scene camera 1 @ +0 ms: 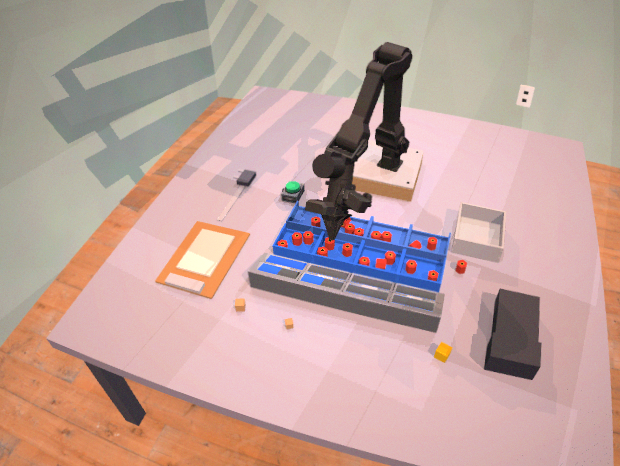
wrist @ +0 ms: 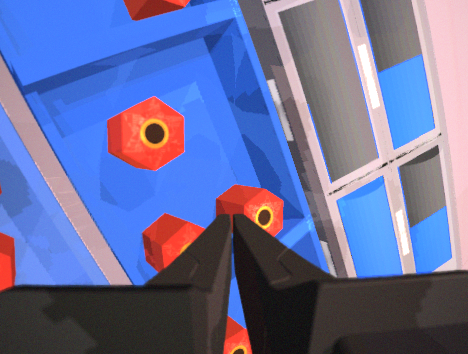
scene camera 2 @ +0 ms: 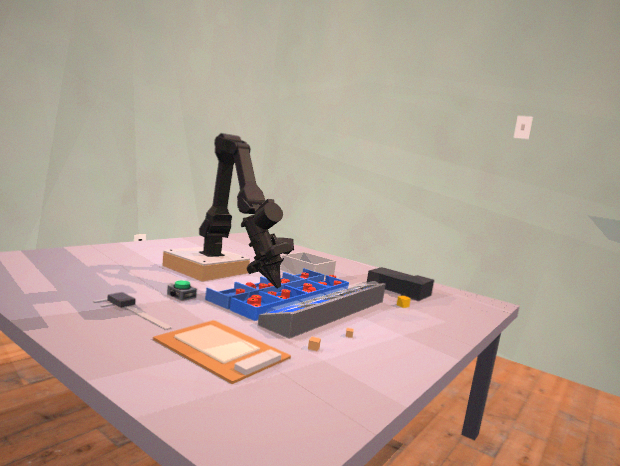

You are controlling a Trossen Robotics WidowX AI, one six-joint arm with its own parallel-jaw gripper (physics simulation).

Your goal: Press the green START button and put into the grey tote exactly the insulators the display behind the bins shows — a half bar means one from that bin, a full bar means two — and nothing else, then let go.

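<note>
The green START button [scene camera 1: 292, 187] [scene camera 2: 182, 285] stands left of the blue bins [scene camera 1: 295, 255] [scene camera 2: 242, 310]. The display [scene camera 1: 345, 299] [scene camera 2: 320, 315] shows, from the left in scene camera 1, a full bar above a half bar, then an empty bar above a half bar; the other two columns are unlit. My gripper [scene camera 1: 331, 239] [scene camera 2: 278, 286] [wrist: 231, 225] is shut and empty, low over the second near-row bin. Red insulators [scene camera 1: 347, 249] [wrist: 150, 133] stand there, two close to the fingertips. The grey tote [scene camera 1: 476, 251] [scene camera 2: 325, 267] shows no insulator inside.
A loose red insulator [scene camera 1: 461, 266] stands beside the tote. A black block [scene camera 1: 515, 325] [scene camera 2: 399, 284] and yellow cube [scene camera 1: 443, 351] [scene camera 2: 403, 301] lie at the right. Two small orange cubes lie before the display. An orange clipboard [scene camera 1: 169, 280] [scene camera 2: 220, 373] and a charger [scene camera 1: 246, 177] [scene camera 2: 121, 299] lie left.
</note>
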